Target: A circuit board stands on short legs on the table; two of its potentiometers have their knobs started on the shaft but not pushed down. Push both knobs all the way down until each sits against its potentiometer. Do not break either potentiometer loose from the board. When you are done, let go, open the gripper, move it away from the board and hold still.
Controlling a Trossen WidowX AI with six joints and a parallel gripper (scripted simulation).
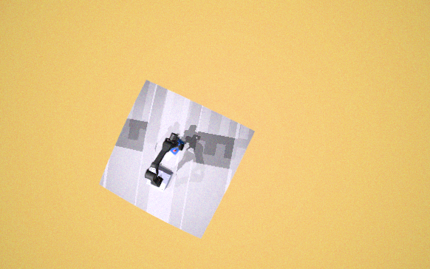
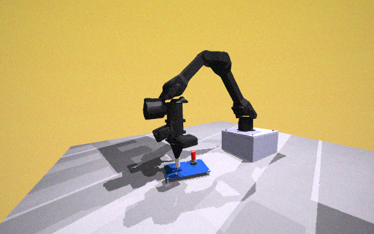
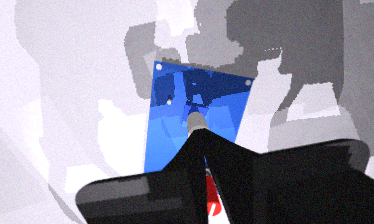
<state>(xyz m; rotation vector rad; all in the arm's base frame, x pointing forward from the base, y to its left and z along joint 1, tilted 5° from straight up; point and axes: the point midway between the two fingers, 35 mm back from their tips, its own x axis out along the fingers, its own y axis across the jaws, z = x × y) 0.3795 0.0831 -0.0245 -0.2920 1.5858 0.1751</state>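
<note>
Right now my gripper tip is 70 mm past the red knob, 20 mm to the left of it and 10 mm above it.
</note>
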